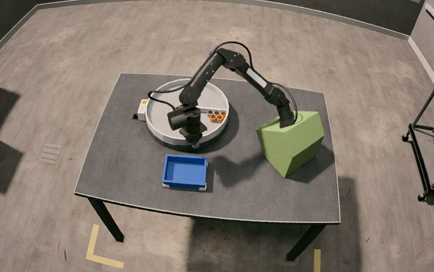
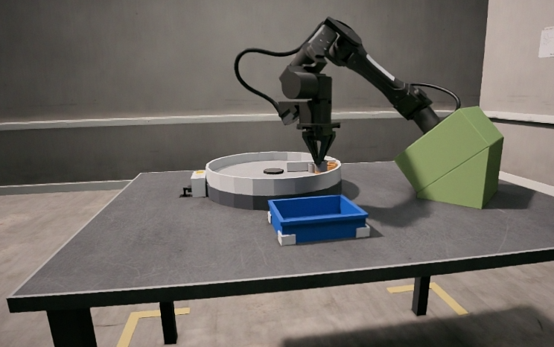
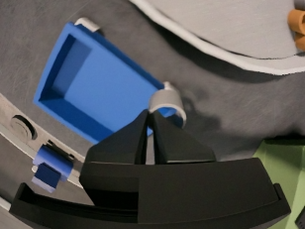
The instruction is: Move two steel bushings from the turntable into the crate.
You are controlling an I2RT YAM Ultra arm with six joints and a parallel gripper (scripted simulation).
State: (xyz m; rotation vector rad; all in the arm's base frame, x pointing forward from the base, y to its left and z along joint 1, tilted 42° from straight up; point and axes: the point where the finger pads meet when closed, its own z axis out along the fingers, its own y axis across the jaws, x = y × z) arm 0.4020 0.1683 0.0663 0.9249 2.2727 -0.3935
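Now: the blue crate 40 mm ahead of my hand, 80 mm to the left of it and 110 mm below it. Round my hand: round turntable (40 mm ahead, 270 mm to the right, 80 mm below).
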